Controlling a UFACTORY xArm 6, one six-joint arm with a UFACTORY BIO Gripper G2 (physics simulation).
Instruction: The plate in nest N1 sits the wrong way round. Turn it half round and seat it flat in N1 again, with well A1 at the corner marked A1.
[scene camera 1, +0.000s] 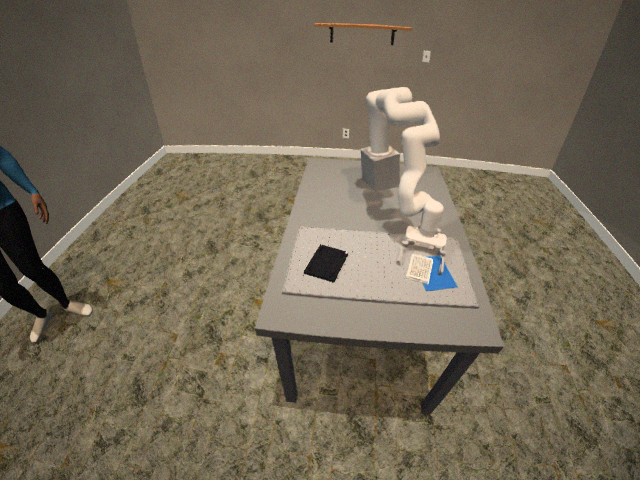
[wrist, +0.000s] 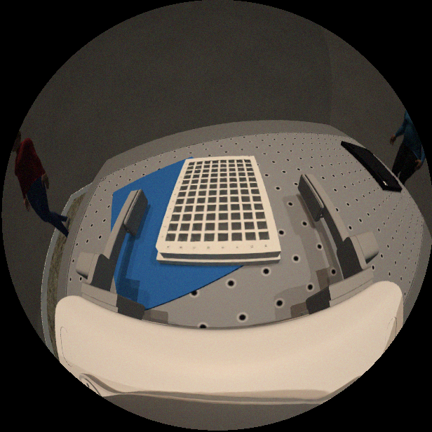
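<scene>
A blue sheet (wrist: 138, 276) and a black nest (wrist: 369, 161) are visible in the scene. The robot's gripper (scene camera 1: 419, 267) is visible too, and the wrist camera also shows the gripper (wrist: 220, 184).
</scene>
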